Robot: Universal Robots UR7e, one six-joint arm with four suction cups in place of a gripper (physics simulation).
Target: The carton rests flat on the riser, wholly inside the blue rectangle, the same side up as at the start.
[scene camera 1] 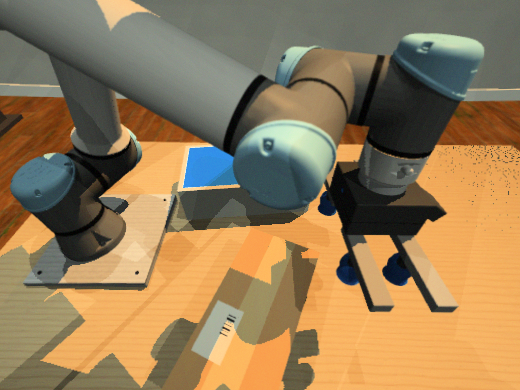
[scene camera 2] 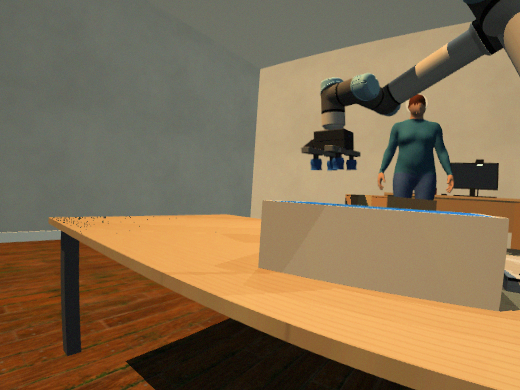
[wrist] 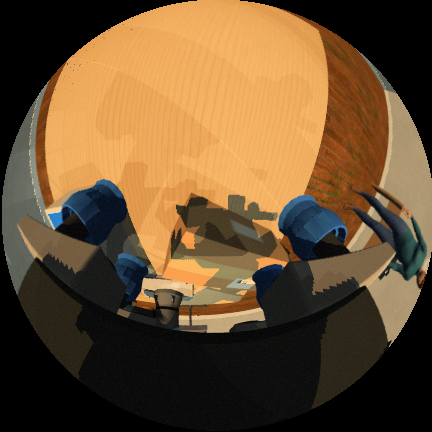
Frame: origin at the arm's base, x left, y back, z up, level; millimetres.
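Seen in the pictures: hand, tool point: (scene camera 2: 334,169) (wrist: 199,249); arm's base, link origin: (scene camera 1: 95,235) (wrist: 167,293).
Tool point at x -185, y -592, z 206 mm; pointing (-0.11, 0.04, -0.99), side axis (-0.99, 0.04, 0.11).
Pixels of each thing's top centre, then the offset from my tool point to it.
- brown carton, top centre: (scene camera 1: 254,308) (wrist: 236,274) (scene camera 2: 393,197) dy +179, dx -78, dz -76 mm
- grey riser, top centre: (scene camera 2: 376,207) (scene camera 1: 244,162) (wrist: 87,260) dy +186, dx +342, dz -104 mm
- blue rectangle, top centre: (scene camera 2: 376,207) (scene camera 1: 244,162) (wrist: 87,260) dy +186, dx +342, dz -104 mm
The brown carton (scene camera 1: 265,320) (wrist: 220,237) lies on the table in the near middle of scene camera 1, its white barcode label (scene camera 1: 217,332) facing up. It is long, runs out of the lower edge there and is partly in shadow. The grey riser (scene camera 1: 215,205) (scene camera 2: 380,255) stands behind it, apart from it. The blue rectangle (scene camera 1: 204,167) (wrist: 55,220) is on the riser's top; the arm hides its right part in scene camera 1. My gripper (scene camera 1: 370,245) (scene camera 2: 334,163) (wrist: 202,250) is open, its blue cups holding nothing, raised above the table to the right of the carton.
The arm's base plate (scene camera 1: 135,250) is on the table, left of the riser. The arm's elbow passes over the riser in scene camera 1. A person (scene camera 2: 416,150) (wrist: 400,235) stands beyond the table, near a desk with a monitor (scene camera 2: 475,176).
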